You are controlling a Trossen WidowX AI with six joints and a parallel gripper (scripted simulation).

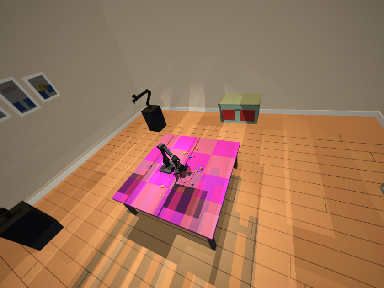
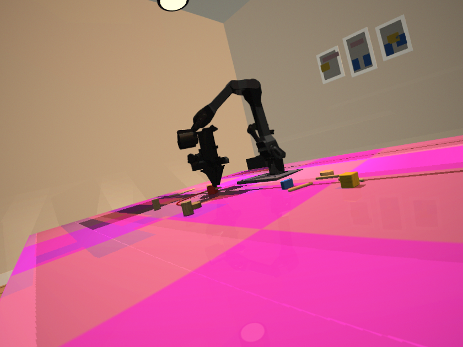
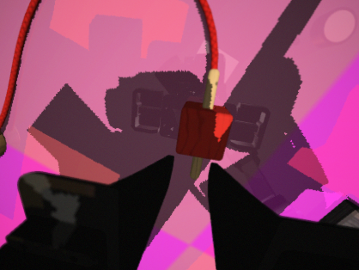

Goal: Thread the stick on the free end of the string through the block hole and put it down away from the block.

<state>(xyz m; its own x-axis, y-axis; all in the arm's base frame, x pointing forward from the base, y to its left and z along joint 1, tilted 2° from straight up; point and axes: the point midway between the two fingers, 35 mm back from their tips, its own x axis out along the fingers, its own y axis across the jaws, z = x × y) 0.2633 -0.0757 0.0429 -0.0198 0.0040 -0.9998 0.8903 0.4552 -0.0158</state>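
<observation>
Now: the red block 2 cm to the right of my gripper tip, 1 cm below it and 1 cm ahead of it. Round my gripper tip: thin wooden stick 4 cm to the right, 1 cm below, 1 cm ahead; then round wooden button 17 cm ahead, 11 cm to the left, 2 cm below; then tan block 21 cm ahead, 9 cm to the right, 1 cm below.
</observation>
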